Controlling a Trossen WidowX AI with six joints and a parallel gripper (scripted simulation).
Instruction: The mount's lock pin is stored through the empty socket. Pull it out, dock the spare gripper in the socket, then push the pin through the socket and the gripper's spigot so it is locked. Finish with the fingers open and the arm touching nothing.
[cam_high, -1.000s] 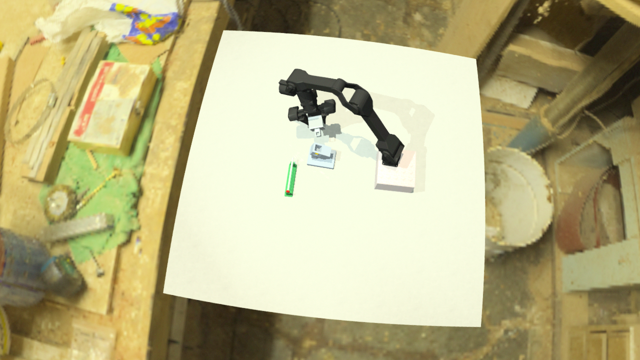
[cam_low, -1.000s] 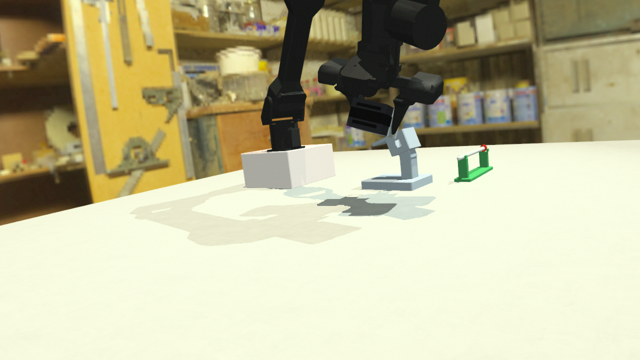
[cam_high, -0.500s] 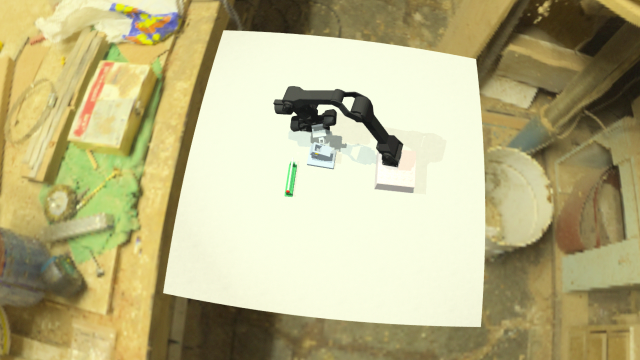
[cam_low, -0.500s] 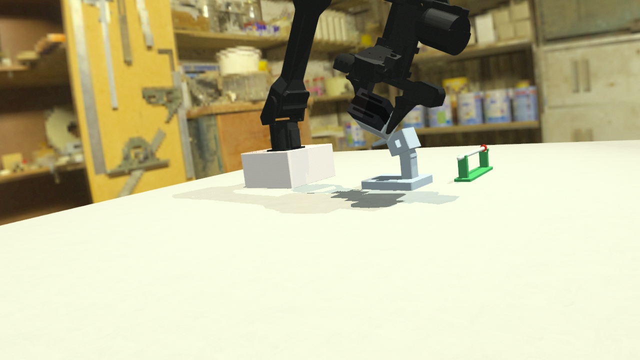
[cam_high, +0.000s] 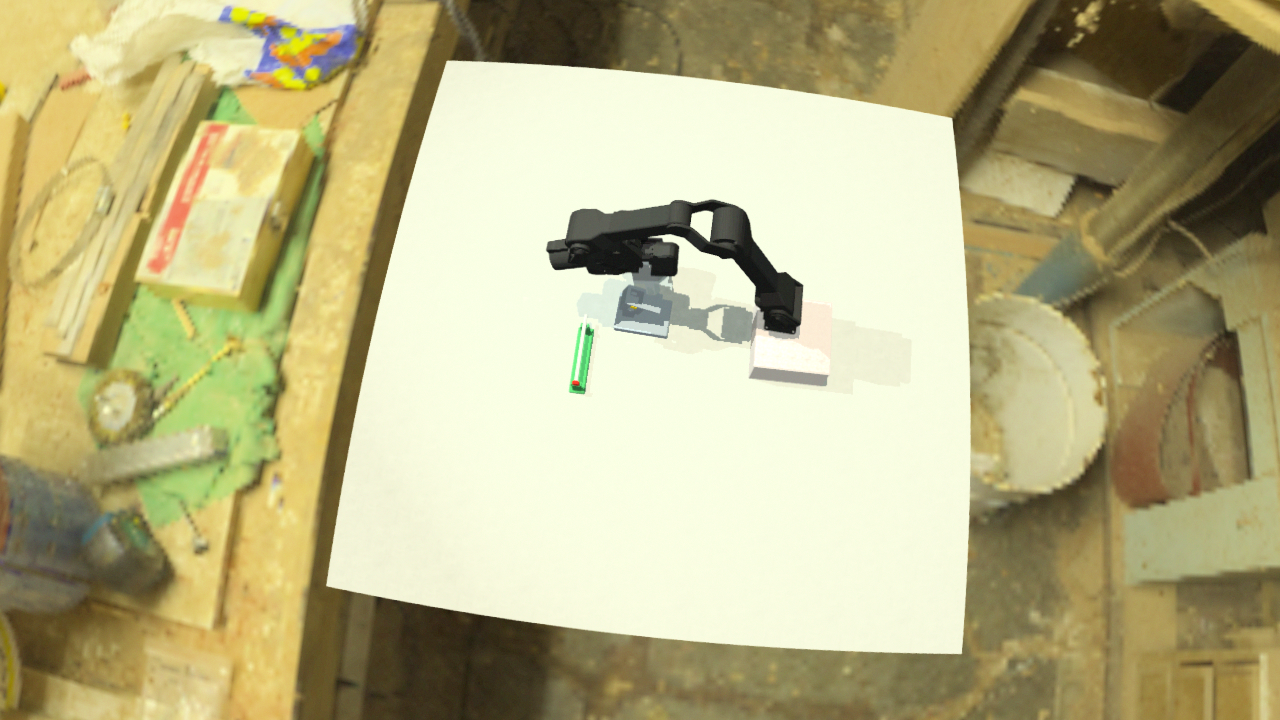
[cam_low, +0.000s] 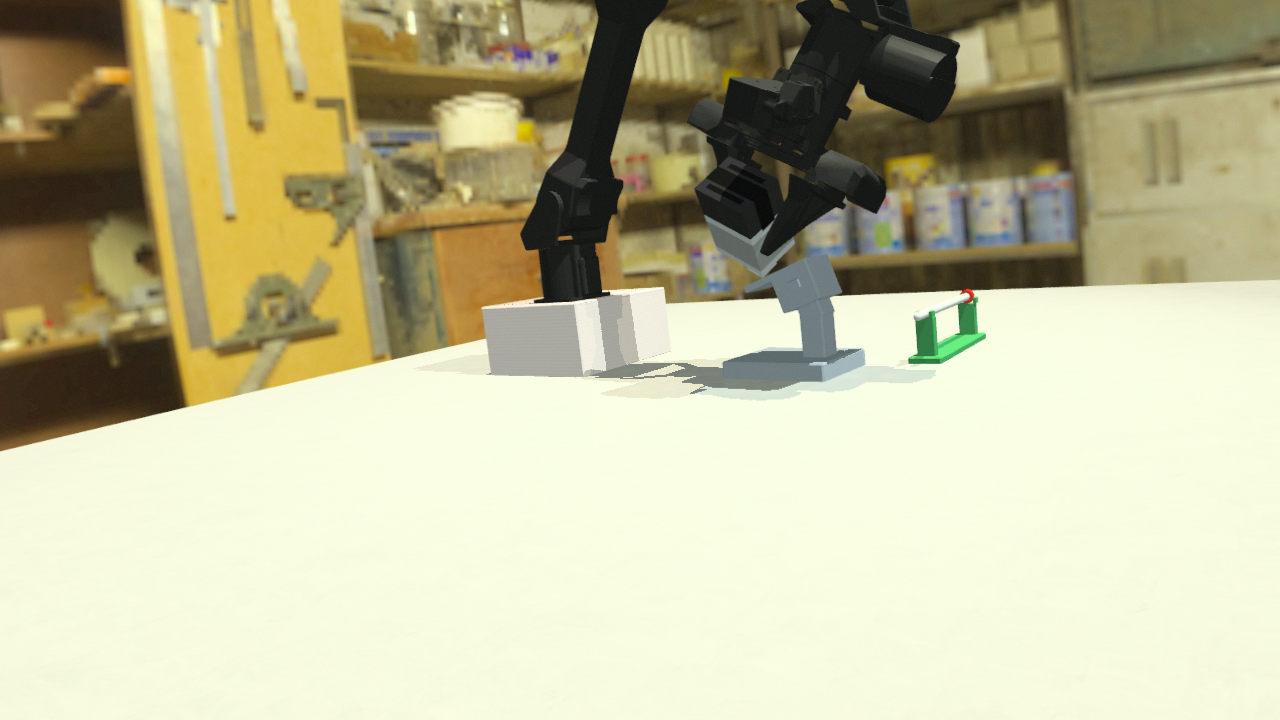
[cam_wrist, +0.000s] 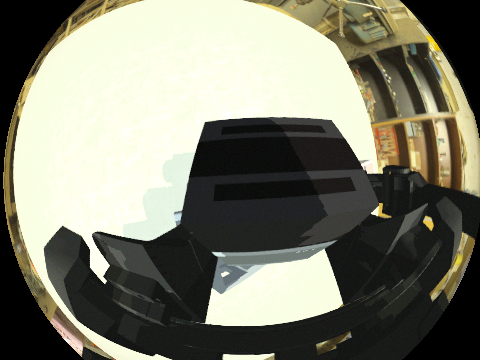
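The grey mount is 8 cm below my gripper tip, 6 cm to the left of it and 2 cm ahead of it. From my gripper tip the other things lie so: spare gripper: 1 cm to the left, 1 cm ahead, 1 cm above; then green cradle: 18 cm to the left, 12 cm ahead, 10 cm below.
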